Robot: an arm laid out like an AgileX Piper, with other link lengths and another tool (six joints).
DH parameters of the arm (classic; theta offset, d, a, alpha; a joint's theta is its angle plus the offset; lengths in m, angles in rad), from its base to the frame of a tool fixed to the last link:
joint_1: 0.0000 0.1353 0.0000 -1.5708
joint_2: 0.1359 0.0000 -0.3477 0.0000
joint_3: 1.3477 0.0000 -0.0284 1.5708
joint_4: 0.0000 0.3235 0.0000 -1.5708
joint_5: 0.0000 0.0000 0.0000 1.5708
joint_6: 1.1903 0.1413 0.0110 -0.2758
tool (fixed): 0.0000 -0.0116 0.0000 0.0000
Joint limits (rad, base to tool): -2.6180..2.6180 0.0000..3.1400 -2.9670..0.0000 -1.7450..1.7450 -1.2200..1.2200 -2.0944..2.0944
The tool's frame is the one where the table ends.
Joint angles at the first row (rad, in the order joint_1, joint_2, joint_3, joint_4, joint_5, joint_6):
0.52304 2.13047 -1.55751 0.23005 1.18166 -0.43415
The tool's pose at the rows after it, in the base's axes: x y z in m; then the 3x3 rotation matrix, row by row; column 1 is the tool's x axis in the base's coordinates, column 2 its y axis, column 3 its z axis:
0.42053 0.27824 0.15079; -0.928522 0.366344 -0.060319; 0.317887 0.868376 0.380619; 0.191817 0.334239 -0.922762
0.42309 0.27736 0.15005; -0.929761 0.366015 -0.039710; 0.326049 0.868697 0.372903; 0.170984 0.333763 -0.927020
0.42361 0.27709 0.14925; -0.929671 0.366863 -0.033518; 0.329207 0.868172 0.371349; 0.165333 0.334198 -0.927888
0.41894 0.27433 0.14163; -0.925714 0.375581 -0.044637; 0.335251 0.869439 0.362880; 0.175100 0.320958 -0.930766
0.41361 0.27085 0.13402; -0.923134 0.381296 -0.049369; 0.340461 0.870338 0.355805; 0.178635 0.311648 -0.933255
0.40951 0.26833 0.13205; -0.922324 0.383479 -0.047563; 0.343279 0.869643 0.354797; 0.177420 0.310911 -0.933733
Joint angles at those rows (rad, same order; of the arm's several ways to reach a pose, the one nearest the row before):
0.52304 2.13047 -1.55750 0.20956 1.16638 -0.42103
0.52305 2.13047 -1.55749 0.19257 1.15133 -0.40843
0.52304 2.13048 -1.55546 0.18864 1.14468 -0.40458
0.52304 2.13049 -1.52897 0.18864 1.13413 -0.40145
0.52304 2.12615 -1.49514 0.18705 1.11367 -0.39978
0.52304 2.11575 -1.47022 0.18705 1.09868 -0.39933

